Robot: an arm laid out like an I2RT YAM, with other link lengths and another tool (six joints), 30 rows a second.
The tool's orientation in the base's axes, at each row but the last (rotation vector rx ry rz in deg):
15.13 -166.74 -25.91
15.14 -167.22 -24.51
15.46 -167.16 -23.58
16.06 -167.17 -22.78
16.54 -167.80 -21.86
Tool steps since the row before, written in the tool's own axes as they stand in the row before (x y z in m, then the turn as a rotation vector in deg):
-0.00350 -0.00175 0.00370 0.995 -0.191 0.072
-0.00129 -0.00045 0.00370 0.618 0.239 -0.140
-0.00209 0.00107 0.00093 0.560 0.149 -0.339
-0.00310 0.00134 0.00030 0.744 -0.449 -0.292
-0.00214 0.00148 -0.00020 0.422 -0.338 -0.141
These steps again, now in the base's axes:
0.00287 0.00011 -0.00455 -0.949 -0.360 0.025
0.00057 0.00082 -0.00382 -0.605 0.064 0.297
0.00167 0.00167 -0.00089 -0.495 -0.060 0.450
0.00272 0.00199 -0.00039 -0.586 -0.653 0.266
0.00186 0.00181 0.00028 -0.323 -0.444 0.105

